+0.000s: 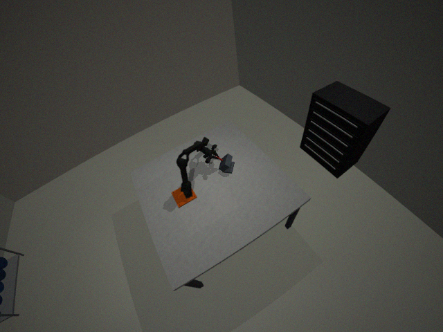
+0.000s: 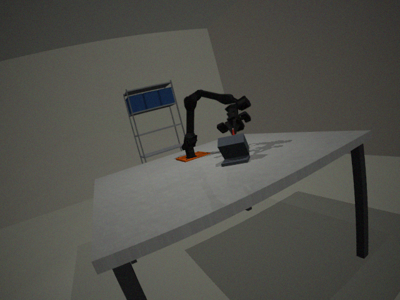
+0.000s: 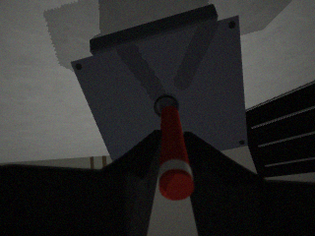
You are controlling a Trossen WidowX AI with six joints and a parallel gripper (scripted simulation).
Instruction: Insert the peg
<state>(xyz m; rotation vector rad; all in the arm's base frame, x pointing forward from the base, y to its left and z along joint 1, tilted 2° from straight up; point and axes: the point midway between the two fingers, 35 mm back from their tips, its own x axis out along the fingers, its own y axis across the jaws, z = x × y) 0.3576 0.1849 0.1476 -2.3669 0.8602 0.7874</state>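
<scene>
Right now the red peg is 1 cm behind my gripper tip, 1 cm to the left of it and 1 cm above it. Also, from my gripper tip: grey sloped panel: 5 cm ahead, 3 cm to the right, 5 cm below.
</scene>
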